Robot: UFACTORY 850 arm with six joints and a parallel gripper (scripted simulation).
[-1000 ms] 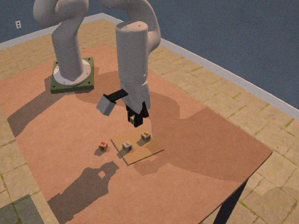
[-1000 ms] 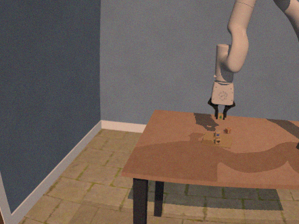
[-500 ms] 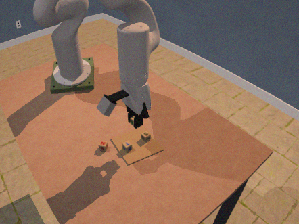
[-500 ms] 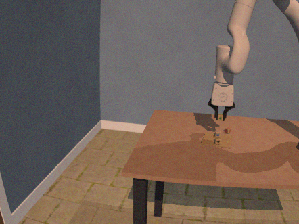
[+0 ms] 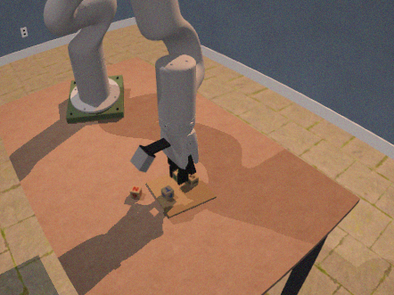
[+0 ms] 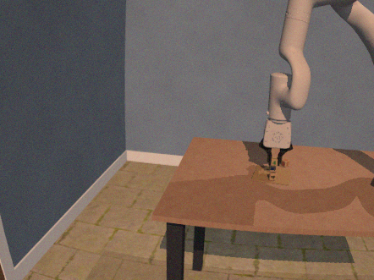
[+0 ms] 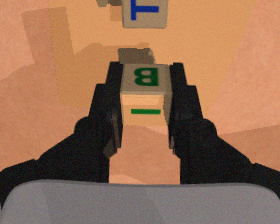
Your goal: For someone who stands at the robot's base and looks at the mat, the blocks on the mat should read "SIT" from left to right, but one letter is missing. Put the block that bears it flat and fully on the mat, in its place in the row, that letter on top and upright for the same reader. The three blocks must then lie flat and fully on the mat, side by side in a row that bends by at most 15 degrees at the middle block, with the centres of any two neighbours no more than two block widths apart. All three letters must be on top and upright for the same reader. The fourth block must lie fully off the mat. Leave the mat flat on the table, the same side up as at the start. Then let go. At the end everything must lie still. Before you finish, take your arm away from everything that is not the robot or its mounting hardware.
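My hand is 6 cm above the tan mat. Also, from my hand: T block: 5 cm below, 4 cm to the right, 1 cm ahead; then S block: 5 cm below, 4 cm to the left; then N block: 11 cm to the right, 5 cm below, 4 cm behind.
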